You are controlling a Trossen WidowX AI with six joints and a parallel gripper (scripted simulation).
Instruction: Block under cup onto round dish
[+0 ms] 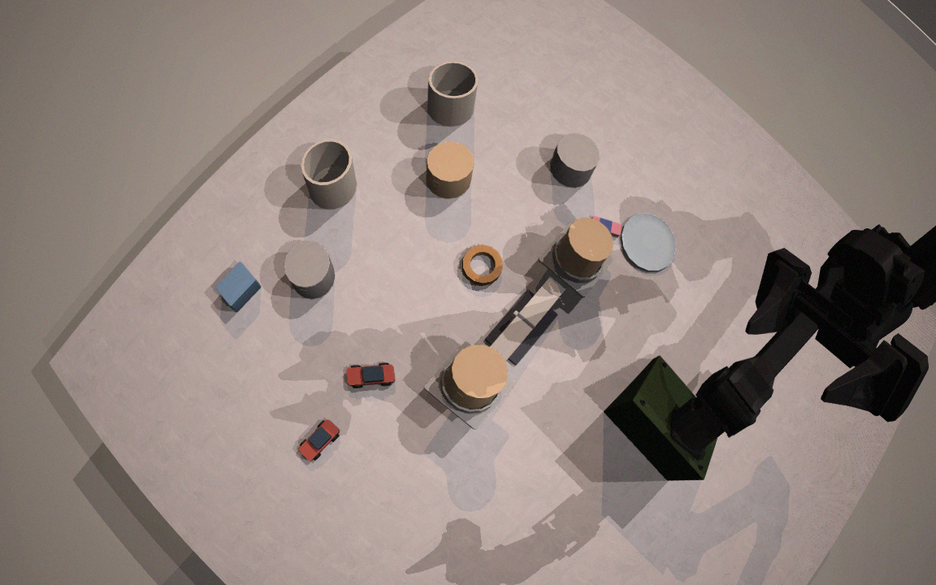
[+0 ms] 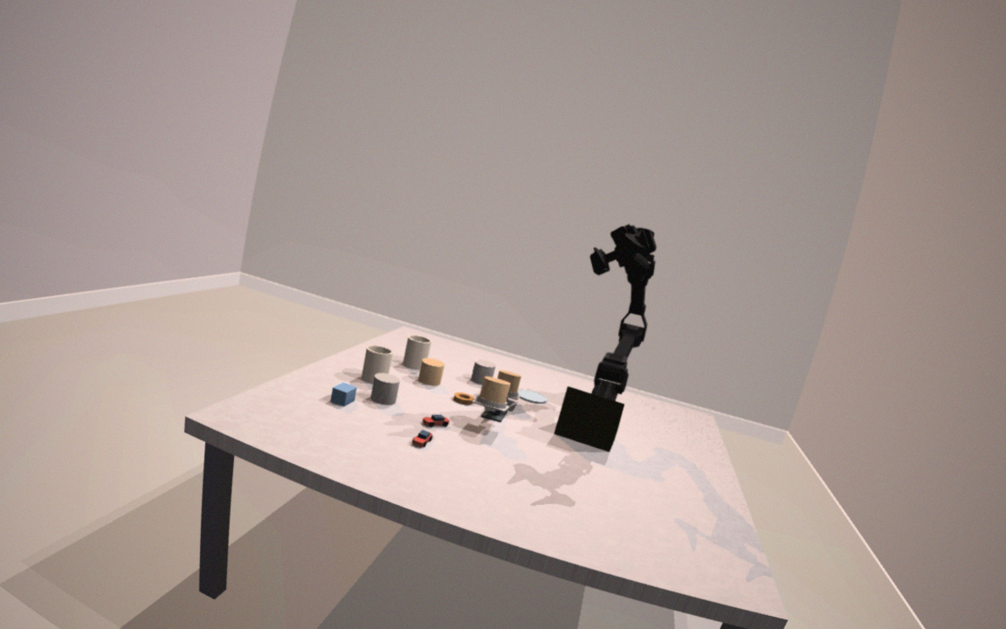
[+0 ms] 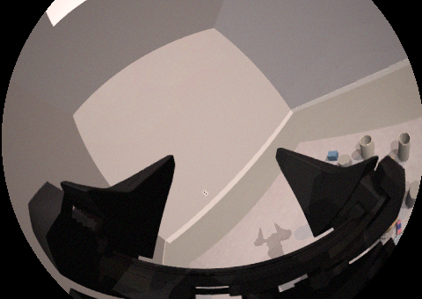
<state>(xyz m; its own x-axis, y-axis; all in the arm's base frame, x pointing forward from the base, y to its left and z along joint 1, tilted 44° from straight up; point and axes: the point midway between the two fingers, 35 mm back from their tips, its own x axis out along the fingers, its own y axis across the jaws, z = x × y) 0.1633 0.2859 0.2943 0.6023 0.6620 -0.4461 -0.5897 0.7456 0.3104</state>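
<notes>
Now: the pale green block 520 mm below my gripper tip, 190 mm to the right of it and 180 mm ahead of it. From my gripper tip the other things lie so: pale blue round dish: 550 mm below, 300 mm to the right, 90 mm ahead; blue cube: 570 mm ahead, 540 mm below, 160 mm to the left; pink-and-blue eraser: 550 mm below, 270 mm to the right, 170 mm ahead.
</notes>
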